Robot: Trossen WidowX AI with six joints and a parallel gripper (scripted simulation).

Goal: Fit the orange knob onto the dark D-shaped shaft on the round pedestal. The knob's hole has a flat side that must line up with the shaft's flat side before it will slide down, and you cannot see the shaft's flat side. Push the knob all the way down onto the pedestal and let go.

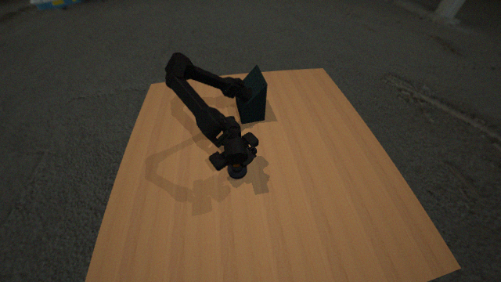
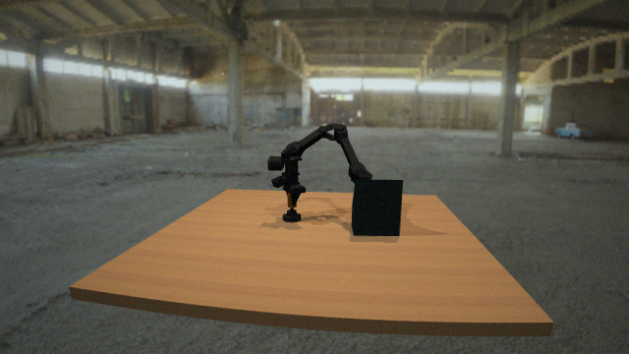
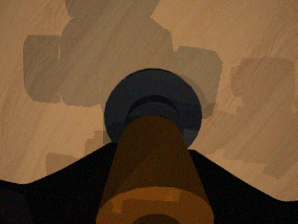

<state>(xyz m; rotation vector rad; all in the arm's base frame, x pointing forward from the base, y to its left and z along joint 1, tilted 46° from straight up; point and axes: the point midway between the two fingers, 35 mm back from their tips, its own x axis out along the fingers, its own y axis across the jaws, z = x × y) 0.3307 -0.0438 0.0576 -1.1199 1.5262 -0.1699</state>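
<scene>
Right now the orange knob is 2 cm above my gripper tip. From my gripper tip the other things lie so: dark round pedestal: 4 cm below.
</scene>
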